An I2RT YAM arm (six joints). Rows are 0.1 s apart.
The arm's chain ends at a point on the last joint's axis. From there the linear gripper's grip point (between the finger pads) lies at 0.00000 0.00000 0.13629 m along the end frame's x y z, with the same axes.
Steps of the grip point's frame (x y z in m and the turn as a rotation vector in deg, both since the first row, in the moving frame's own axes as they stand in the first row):
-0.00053 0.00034 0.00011 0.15 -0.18 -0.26
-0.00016 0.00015 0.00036 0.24 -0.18 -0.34
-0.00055 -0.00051 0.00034 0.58 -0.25 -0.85
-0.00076 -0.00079 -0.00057 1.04 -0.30 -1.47
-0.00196 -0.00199 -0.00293 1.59 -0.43 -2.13
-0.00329 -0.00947 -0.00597 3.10 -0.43 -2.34
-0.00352 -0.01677 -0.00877 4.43 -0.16 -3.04
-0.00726 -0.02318 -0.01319 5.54 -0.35 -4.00
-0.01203 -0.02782 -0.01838 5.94 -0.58 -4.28
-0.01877 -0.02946 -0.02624 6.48 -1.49 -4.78
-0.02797 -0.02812 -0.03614 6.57 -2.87 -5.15
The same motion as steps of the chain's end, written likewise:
-0.00010 0.00070 0.00011 0.15 -0.18 -0.26
0.00027 0.00072 0.00036 0.24 -0.18 -0.34
0.00005 0.00087 0.00035 0.58 -0.25 -0.85
-0.00001 0.00167 -0.00055 1.04 -0.30 -1.47
-0.00087 0.00177 -0.00287 1.59 -0.43 -2.13
-0.00212 -0.00212 -0.00577 3.10 -0.43 -2.34
-0.00286 -0.00626 -0.00836 4.43 -0.16 -3.04
-0.00597 -0.01006 -0.01255 5.54 -0.35 -4.00
-0.01013 -0.01378 -0.01764 5.94 -0.58 -4.28
-0.01460 -0.01425 -0.02532 6.48 -1.49 -4.78
-0.02047 -0.01286 -0.03508 6.57 -2.87 -5.15

